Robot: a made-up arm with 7 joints.
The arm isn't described. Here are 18 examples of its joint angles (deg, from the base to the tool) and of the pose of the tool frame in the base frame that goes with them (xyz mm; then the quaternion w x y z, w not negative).
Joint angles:
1: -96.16 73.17 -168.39 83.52 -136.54 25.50 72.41
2: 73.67 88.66 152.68 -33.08 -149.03 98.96 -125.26
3: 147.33 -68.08 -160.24 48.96 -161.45 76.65 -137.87
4: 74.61 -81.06 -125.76 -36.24 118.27 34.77 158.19
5: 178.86 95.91 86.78 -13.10 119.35 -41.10 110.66
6: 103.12 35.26 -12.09 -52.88 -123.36 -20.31 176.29
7: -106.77 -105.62 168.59 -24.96 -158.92 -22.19 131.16
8: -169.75 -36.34 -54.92 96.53 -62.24 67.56 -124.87
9: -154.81 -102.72 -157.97 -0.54 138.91 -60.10 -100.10
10: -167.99 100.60 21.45 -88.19 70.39 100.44 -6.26
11: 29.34 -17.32 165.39 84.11 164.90 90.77 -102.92
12: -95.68 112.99 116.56 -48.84 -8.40 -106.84 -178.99
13: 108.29 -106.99 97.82 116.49 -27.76 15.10 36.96
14: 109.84 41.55 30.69 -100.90 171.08 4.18 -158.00
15: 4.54 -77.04 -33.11 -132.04 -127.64 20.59 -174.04
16: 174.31 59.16 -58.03 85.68 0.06 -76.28 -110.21
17: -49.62 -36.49 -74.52 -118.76 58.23 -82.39 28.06
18: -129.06 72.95 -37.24 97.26 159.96 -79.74 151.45
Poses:
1: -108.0 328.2 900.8 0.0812 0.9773 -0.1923 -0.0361
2: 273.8 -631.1 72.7 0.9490 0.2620 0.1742 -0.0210
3: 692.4 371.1 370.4 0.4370 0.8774 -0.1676 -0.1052
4: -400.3 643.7 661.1 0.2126 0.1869 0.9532 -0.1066
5: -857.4 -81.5 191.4 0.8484 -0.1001 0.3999 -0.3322
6: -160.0 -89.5 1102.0 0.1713 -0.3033 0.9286 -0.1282
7: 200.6 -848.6 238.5 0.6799 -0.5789 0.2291 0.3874
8: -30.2 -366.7 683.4 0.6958 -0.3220 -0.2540 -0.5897
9: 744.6 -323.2 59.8 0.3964 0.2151 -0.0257 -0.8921
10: -509.1 86.4 608.7 0.5535 0.5423 0.5049 -0.3802
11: -484.2 198.3 721.4 0.1615 0.7159 0.6720 -0.0989
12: -346.4 451.7 -20.9 0.5324 -0.8036 -0.0697 -0.2567
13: -362.0 274.1 202.4 0.4892 -0.6648 0.3987 -0.3995
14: 238.9 29.1 824.7 0.5448 0.3280 -0.7568 0.1513
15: -150.2 -180.3 45.5 0.5876 0.2188 -0.2545 -0.7363
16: -542.6 -376.4 391.6 0.1403 -0.8462 0.0104 -0.5140
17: 92.9 -369.8 362.7 0.9697 -0.0052 0.2443 -0.0018
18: -401.3 118.4 103.5 0.6517 -0.4171 -0.5129 -0.3718
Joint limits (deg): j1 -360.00..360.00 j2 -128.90..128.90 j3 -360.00..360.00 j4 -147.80..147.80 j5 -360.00..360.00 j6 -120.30..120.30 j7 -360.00..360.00
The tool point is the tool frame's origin. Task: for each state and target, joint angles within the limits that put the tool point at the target. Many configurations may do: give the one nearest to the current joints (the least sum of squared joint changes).
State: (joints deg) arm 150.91 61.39 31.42 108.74 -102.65 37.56 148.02
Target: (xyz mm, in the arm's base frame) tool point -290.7 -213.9 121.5
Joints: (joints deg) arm 134.25 49.65 14.48 126.22 -99.60 43.94 148.02
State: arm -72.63 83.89 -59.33 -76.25 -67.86 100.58 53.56
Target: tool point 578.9 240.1 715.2
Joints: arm -47.18 71.47 -63.64 -56.79 -62.40 81.97 53.56
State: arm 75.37 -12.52 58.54 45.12 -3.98 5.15 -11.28
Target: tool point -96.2 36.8 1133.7
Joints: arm 83.83 -27.88 10.30 44.58 -5.83 7.64 -11.28
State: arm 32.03 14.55 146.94 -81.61 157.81 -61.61 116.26
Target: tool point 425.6 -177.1 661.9
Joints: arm 41.97 4.93 154.99 -104.00 154.04 -66.16 116.26
